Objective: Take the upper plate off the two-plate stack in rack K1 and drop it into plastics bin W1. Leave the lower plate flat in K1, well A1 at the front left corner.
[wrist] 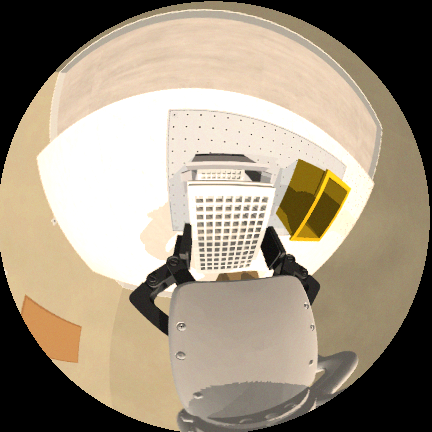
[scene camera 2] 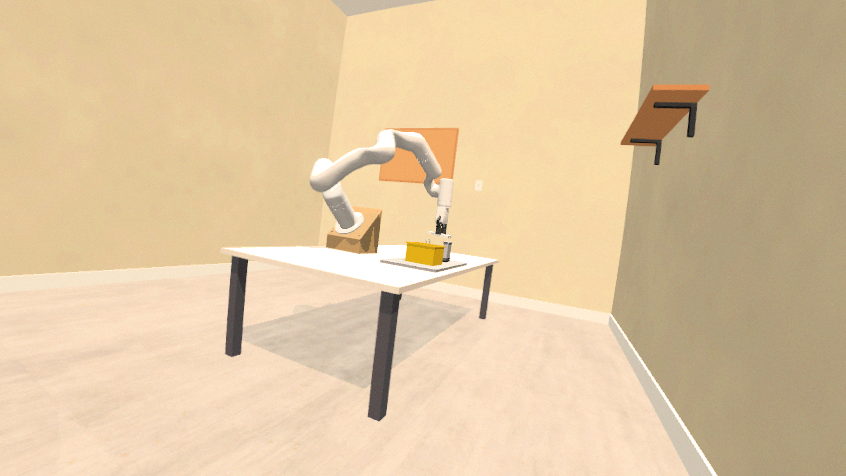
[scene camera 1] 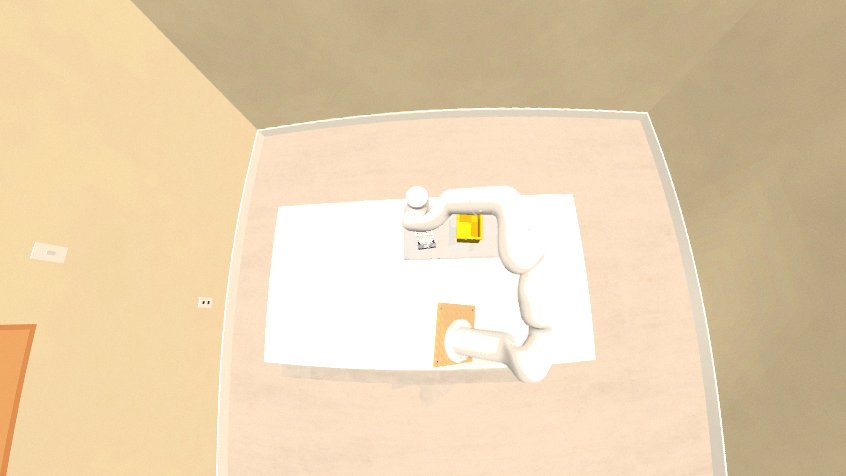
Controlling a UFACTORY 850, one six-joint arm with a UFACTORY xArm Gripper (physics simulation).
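My gripper [scene camera 2: 441, 227] [wrist: 229, 233] is shut on the upper plate [scene camera 2: 438, 238] [wrist: 229, 225], a white plate with a grid of square wells. It holds the plate about level, raised above rack K1 [scene camera 2: 447, 251] [wrist: 225, 158], a grey holder with a light rim. The lower plate [wrist: 220, 174] sits in the rack, and part of its grid shows past the held plate's far edge; the held plate hides the rest, so well A1 cannot be made out. The yellow bin W1 [scene camera 1: 469, 228] [scene camera 2: 423, 253] [wrist: 313, 204] stands upright to the right of the rack in the wrist view.
The rack and bin stand on a light perforated board [scene camera 1: 414, 253] [wrist: 192, 121] on the white table [scene camera 1: 337, 284] [scene camera 2: 331, 263]. The arm's wooden base block [scene camera 1: 454, 312] [scene camera 2: 369, 227] stands at one table edge. The arm passes over the table beside the bin in the first scene view.
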